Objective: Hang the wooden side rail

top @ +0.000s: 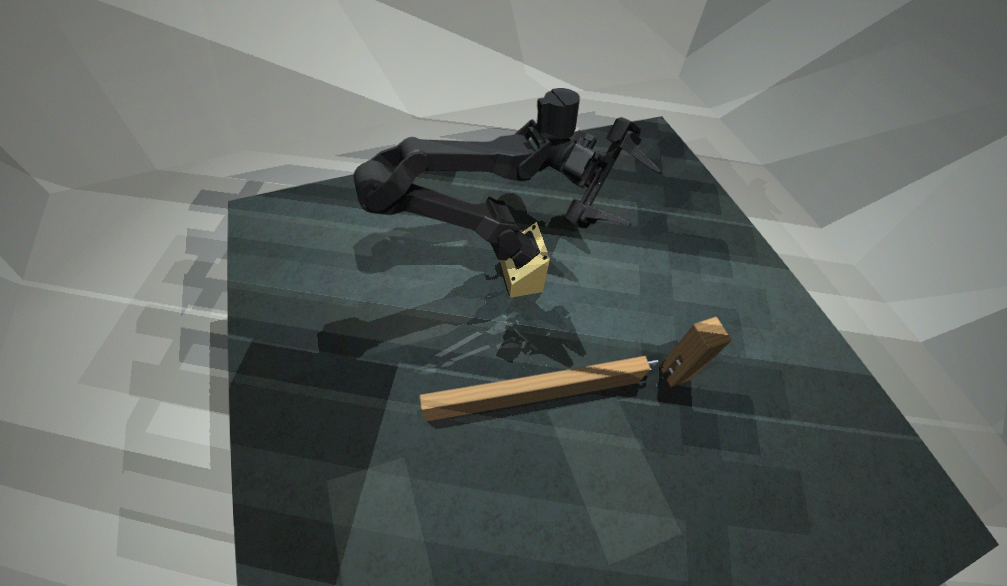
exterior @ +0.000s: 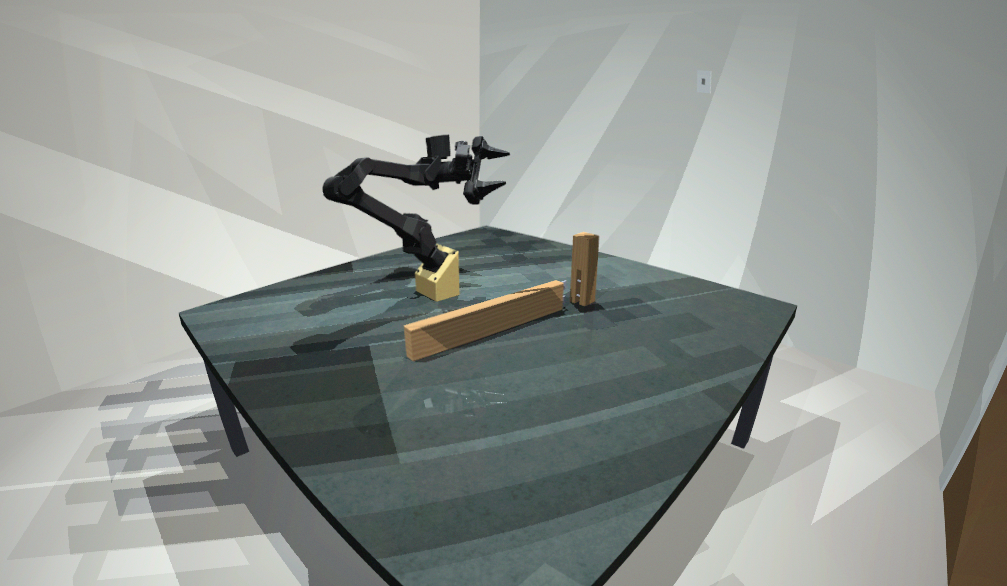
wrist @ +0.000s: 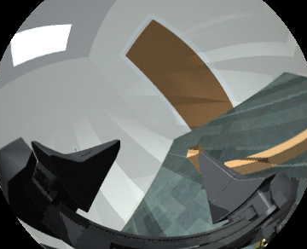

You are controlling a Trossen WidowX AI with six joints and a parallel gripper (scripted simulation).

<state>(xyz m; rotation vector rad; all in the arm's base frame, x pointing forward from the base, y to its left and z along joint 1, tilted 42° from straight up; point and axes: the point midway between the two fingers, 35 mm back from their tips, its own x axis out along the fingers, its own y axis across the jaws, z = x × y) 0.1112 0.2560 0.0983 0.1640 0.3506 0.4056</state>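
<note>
Right now my gripper tip is 26 cm above the headboard post, 18 cm short of it and 10 cm to the right of it.
</note>
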